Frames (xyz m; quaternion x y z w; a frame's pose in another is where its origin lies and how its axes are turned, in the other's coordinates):
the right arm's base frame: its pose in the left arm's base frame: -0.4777 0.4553 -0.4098 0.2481 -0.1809 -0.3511 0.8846
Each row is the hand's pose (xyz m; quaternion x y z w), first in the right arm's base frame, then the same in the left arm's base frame.
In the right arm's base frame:
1: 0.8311 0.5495 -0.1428 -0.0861 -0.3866 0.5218 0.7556
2: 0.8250 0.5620 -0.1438 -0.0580 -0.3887 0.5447 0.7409
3: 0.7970 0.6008 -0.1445 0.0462 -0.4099 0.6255 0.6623
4: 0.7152 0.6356 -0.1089 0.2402 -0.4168 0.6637 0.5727
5: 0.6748 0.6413 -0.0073 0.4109 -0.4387 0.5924 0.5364
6: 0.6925 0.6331 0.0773 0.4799 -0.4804 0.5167 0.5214
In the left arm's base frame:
1: 0.4567 0.2554 -0.0935 -0.1188 -0.5779 0.0848 0.8030
2: 0.4596 0.2679 -0.0881 -0.1025 -0.5926 0.1148 0.7907
3: 0.4613 0.3125 -0.0708 -0.0519 -0.6538 0.2274 0.7198
4: 0.4059 0.3815 -0.0342 0.0882 -0.7213 0.3261 0.6047
5: 0.3310 0.3821 0.0456 0.2354 -0.7763 0.3012 0.5012
6: 0.2970 0.3380 0.1122 0.2917 -0.8160 0.2416 0.4367

